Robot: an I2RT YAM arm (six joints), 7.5 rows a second.
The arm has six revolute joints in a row. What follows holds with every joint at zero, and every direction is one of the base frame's.
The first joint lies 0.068 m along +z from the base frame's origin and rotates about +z.
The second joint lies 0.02 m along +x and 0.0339 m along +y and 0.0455 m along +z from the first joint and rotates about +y.
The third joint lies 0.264 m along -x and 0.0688 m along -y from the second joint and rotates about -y.
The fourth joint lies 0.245 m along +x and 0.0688 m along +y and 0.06 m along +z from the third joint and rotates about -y.
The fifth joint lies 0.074 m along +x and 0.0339 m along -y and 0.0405 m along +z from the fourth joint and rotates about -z.
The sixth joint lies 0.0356 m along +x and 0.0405 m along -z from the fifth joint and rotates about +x.
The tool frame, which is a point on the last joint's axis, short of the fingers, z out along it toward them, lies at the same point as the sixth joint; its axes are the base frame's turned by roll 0, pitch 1.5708 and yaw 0 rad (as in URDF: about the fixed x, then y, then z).
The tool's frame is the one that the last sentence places.
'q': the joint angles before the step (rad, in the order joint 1, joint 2, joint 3, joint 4, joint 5, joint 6). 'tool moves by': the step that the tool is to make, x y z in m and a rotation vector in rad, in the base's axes. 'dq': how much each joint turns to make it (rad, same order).
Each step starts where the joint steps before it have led.
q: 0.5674 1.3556 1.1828 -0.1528 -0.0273 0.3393
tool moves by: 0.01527 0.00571 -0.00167 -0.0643 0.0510 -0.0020
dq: -0.0099 0.0740 0.0854 -0.0896 0.0024 -0.0282
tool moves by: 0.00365 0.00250 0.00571 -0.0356 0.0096 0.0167
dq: 0.0000 0.0244 0.0549 -0.0583 -0.0050 -0.0297
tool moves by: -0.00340 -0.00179 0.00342 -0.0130 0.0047 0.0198
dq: -0.0008 -0.0103 0.0092 -0.0310 -0.0150 -0.0165
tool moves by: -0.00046 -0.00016 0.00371 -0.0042 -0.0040 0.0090
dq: -0.0003 0.0000 0.0145 -0.0138 -0.0060 -0.0091
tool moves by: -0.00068 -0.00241 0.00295 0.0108 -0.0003 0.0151
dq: -0.0077 -0.0065 0.0038 -0.0045 -0.0244 -0.0015
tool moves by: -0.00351 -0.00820 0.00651 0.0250 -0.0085 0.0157
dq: -0.0202 -0.0274 -0.0053 -0.0019 -0.0397 0.0007
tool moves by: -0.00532 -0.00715 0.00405 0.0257 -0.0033 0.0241
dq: -0.0160 -0.0309 -0.0157 0.0008 -0.0450 0.0031
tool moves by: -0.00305 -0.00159 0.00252 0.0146 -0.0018 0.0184
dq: -0.0023 -0.0126 -0.0038 0.0004 -0.0237 0.0030
